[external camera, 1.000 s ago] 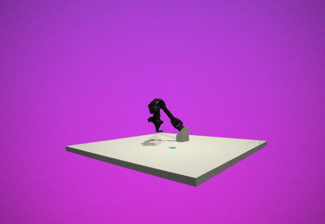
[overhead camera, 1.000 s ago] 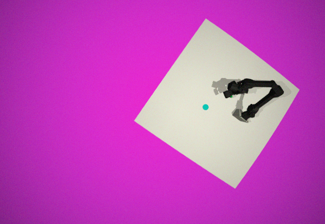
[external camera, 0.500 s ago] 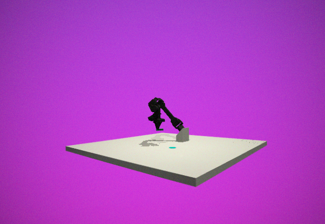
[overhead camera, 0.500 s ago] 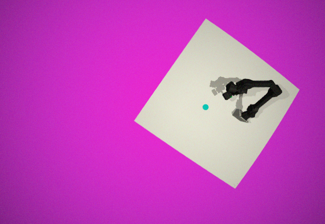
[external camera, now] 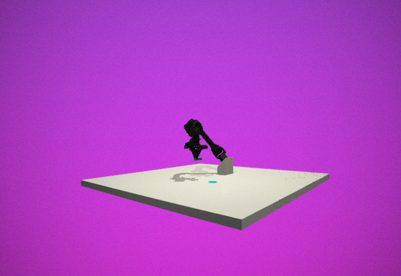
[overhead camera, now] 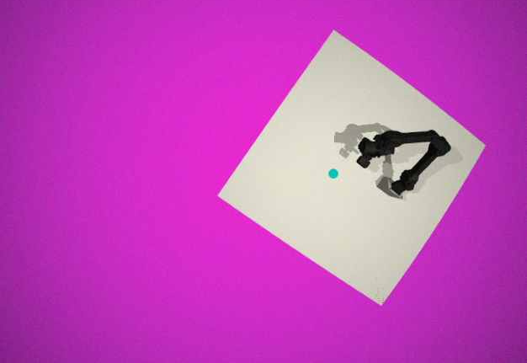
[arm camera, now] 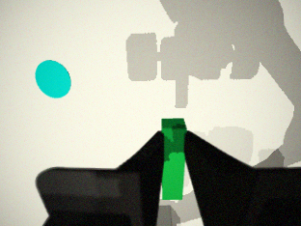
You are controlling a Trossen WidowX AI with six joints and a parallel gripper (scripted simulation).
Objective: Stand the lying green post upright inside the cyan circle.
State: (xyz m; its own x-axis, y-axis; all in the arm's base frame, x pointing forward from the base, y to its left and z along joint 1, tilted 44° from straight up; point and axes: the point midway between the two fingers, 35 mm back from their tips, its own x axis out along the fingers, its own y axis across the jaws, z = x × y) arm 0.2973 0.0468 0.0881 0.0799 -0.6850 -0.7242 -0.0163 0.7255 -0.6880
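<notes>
The green post is 20 mm behind my gripper tip. The rest, counted from my gripper tip: cyan circle: 20 mm ahead, 180 mm to the left, 140 mm below.
</notes>
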